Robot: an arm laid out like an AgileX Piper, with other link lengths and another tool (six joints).
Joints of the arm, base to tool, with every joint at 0 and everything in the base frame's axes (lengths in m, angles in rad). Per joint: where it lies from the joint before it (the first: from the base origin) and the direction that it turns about. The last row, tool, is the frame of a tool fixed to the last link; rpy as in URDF.
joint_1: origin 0 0 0.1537 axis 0 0 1
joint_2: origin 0 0 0 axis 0 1 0
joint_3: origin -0.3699 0 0.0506 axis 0 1 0
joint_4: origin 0.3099 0 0.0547 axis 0.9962 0 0.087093
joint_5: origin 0 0 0 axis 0 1 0
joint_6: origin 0.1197 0 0.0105 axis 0.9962 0 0.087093
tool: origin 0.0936 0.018 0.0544 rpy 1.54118 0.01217 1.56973
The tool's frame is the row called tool.
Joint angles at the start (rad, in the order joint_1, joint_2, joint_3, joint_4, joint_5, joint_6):
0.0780 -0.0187 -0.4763 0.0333 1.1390 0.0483
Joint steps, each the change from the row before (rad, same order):
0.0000 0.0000 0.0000 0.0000 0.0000 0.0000
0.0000 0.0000 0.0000 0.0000 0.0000 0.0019
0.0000 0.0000 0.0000 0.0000 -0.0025 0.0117
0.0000 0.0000 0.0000 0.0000 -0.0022 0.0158
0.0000 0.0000 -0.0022 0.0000 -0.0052 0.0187
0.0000 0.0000 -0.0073 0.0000 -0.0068 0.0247
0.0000 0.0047 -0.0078 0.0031 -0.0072 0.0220
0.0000 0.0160 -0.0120 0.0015 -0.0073 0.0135
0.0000 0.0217 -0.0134 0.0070 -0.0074 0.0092
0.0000 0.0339 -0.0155 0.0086 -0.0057 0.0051
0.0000 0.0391 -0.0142 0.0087 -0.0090 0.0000
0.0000 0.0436 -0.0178 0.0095 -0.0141 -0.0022
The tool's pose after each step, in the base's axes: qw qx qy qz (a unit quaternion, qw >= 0); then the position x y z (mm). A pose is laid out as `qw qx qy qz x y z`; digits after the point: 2 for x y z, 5 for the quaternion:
0.29325 0.61278 0.64224 0.35501 83.62 28.29 317.77
0.29288 0.61337 0.64168 0.35532 83.64 28.20 317.79
0.29132 0.61660 0.63775 0.35807 83.98 27.67 318.46
0.28883 0.62110 0.63263 0.36137 84.33 26.93 319.10
0.28723 0.62558 0.62574 0.36688 84.67 26.04 321.39
0.28622 0.63059 0.61590 0.37563 84.51 24.81 326.41
0.28334 0.63520 0.60752 0.38363 84.96 24.29 331.34
0.28082 0.63856 0.60276 0.38737 86.85 24.01 337.12
0.27587 0.64122 0.60010 0.39066 89.55 24.94 343.07
0.26790 0.64481 0.60048 0.38970 94.32 26.50 348.43
0.26008 0.64761 0.60274 0.38686 100.77 28.42 353.19
0.25353 0.64917 0.60481 0.38537 108.45 30.59 360.01

